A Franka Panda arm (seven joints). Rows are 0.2 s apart.
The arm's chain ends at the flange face. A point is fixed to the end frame.
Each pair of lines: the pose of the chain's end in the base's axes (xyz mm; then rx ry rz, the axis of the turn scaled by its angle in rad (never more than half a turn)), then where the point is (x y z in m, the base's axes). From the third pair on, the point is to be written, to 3 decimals.
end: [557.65 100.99 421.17 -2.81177 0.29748 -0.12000]
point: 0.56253 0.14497 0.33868
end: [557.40 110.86 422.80 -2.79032 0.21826 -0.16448]
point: 0.56355 0.15675 0.34145
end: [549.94 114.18 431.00 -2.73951 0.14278 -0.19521]
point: 0.557 0.164 0.352
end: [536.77 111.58 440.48 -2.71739 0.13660 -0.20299]
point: 0.544 0.163 0.363
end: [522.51 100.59 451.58 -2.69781 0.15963 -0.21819]
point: 0.531 0.154 0.375
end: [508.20 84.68 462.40 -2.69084 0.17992 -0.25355]
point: 0.520 0.138 0.386
